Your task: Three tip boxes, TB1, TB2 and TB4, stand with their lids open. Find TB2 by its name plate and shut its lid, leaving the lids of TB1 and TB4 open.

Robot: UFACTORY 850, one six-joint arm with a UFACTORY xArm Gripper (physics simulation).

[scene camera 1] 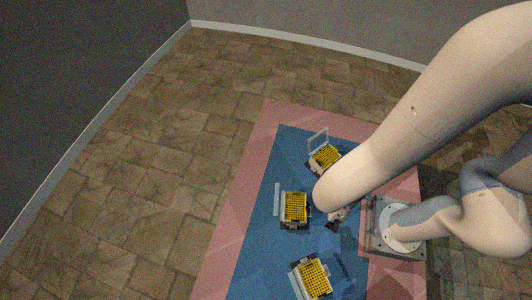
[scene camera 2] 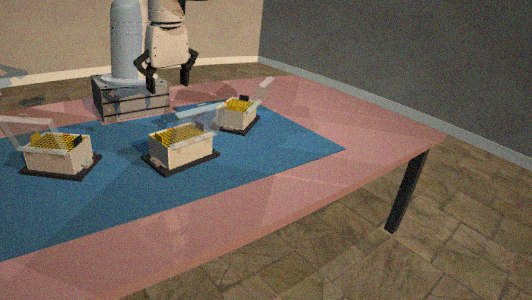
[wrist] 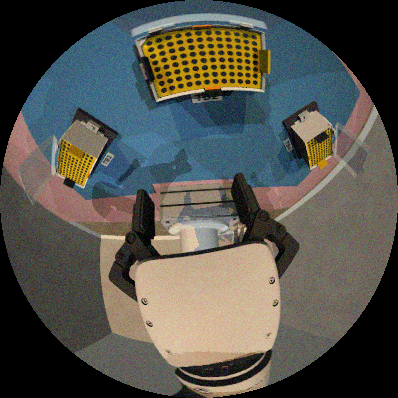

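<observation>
TB2 point(scene camera 1: 296, 206) point(scene camera 2: 187, 150) point(wrist: 205, 55), a white box with a yellow perforated top, stands in the middle of the row; its plate point(wrist: 207, 98) reads TB2. Its clear lid point(scene camera 1: 276, 199) point(scene camera 2: 197, 112) point(wrist: 200, 19) stands up on the side away from the robot base. The other two boxes, one point(scene camera 1: 315, 277) point(scene camera 2: 237, 117) point(wrist: 79, 150) and another point(scene camera 1: 326, 157) point(scene camera 2: 60, 152) point(wrist: 314, 135), have open lids; their plates are too small to read surely. My gripper point(scene camera 2: 167, 81) point(wrist: 190, 188) is open and empty, above and on the base side of TB2, touching no box. The arm partly hides it in scene camera 1.
The boxes stand on a blue mat point(scene camera 1: 260, 240) point(scene camera 2: 280, 150) on the pink table point(scene camera 1: 225, 220) point(scene camera 2: 300, 185). The robot base point(scene camera 2: 130, 102) point(wrist: 200, 197) stands behind the row, opposite TB2's lid. In scene camera 1 the arm point(scene camera 1: 400, 120) hangs over the mat's right side.
</observation>
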